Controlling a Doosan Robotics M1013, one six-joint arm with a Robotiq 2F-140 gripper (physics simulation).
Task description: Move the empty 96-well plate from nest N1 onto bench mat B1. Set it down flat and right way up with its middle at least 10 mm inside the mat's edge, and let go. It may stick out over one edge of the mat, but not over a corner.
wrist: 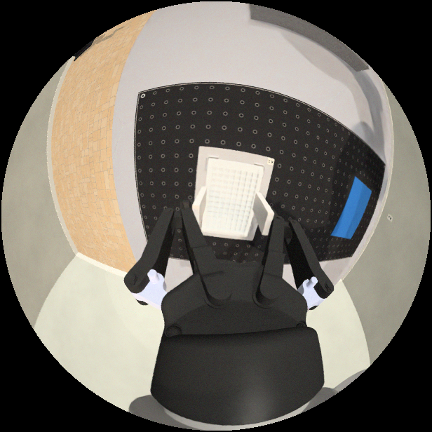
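Observation:
The white 96-well plate [231, 192] lies flat, wells up, in the pale nest [227, 153], which has a small label at its upper right corner. My gripper [230, 197] is open, with one pale finger pad at each long side of the plate in the view. The right pad covers a bit of the plate's right edge; no grip on the plate shows. The height of the fingertips over the plate is hard to tell. The blue bench mat [352, 207] lies at the right, near the right end of the dark board.
A black board [167, 140] with a grid of small ringed holes bears the nest and the mat. The light grey bench top [200, 45] surrounds it. Tan wood-like tiling [82, 150] lies at the left. A dark grey strip [310, 35] runs along the upper right.

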